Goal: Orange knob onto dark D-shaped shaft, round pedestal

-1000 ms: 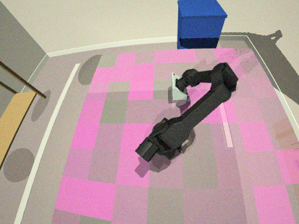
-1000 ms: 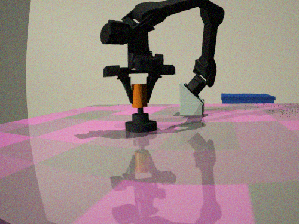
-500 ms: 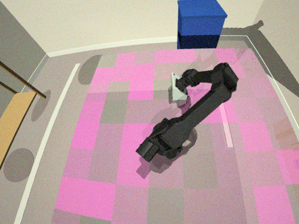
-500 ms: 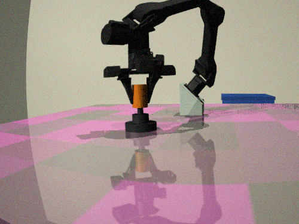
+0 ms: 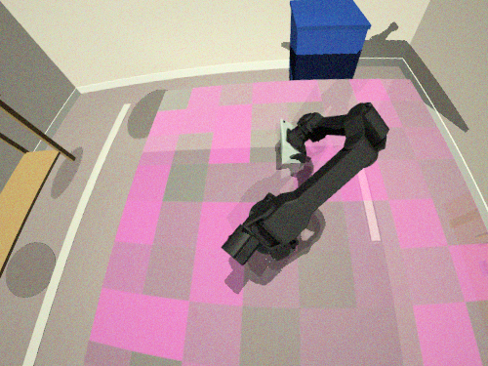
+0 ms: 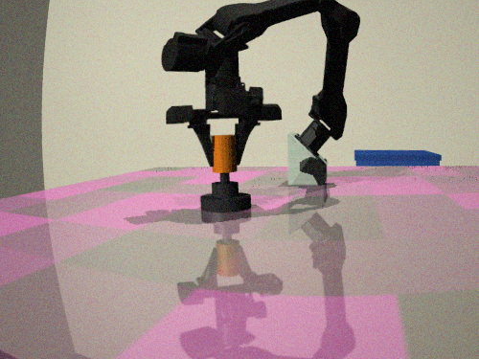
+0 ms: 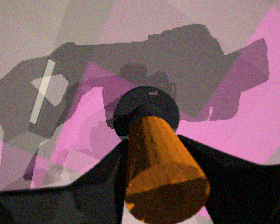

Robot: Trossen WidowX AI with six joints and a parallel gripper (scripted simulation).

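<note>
Right now my gripper tip is 20 mm below the orange knob. The rest, counted from my gripper tip: round pedestal 40 mm below.
</note>
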